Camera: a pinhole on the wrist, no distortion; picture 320 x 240 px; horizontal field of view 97.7 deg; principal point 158.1 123.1 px. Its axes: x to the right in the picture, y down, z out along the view. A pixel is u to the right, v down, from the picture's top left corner.
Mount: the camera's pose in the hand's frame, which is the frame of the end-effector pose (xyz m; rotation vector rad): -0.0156 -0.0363 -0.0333 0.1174 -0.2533 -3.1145
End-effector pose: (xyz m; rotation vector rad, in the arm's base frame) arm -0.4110 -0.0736 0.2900 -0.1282 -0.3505 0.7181
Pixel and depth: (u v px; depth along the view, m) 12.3 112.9 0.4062
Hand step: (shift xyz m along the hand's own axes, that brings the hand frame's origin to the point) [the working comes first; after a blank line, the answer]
In the camera's frame: -0.4236 -0.0296 0.4062

0.3756 0.0670 0.3928
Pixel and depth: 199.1 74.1 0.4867
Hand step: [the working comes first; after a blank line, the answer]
In the camera's frame: 0.1427 -0.1706 0.4867

-0.1963 0.2073 0.4075
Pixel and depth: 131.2 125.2 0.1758
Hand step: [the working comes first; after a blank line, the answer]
In the camera's frame: -0.0338 0.0026 0.1758

0.0048 -0.0099 0.1426
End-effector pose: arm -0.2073 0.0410 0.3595 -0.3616 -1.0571 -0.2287
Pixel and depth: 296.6 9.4 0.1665
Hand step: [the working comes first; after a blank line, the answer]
In the camera's frame: 0.1649 -0.1354 0.1665

-0.1938 0.1207 0.0965
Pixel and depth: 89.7 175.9 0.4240
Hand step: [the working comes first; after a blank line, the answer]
In the camera's frame: -0.2074 0.1601 0.4240

0.1604 -0.1218 0.4251
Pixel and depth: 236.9 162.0 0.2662
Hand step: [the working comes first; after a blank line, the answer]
In the camera's frame: 0.1500 0.0741 0.2662

-0.1848 -0.0697 0.2296
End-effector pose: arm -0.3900 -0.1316 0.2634 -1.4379 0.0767 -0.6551
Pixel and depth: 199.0 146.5 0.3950
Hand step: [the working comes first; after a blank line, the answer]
In the camera's frame: 0.1155 0.0661 0.3950

-0.1603 -0.0404 0.3576
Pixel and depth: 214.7 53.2 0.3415
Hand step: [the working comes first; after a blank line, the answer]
In the camera's frame: 0.1382 -0.1707 0.3415

-0.1808 0.1842 0.2649
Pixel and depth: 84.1 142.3 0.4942
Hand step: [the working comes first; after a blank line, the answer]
In the camera's frame: -0.2616 0.0679 0.4942

0.2082 -0.0184 0.4833
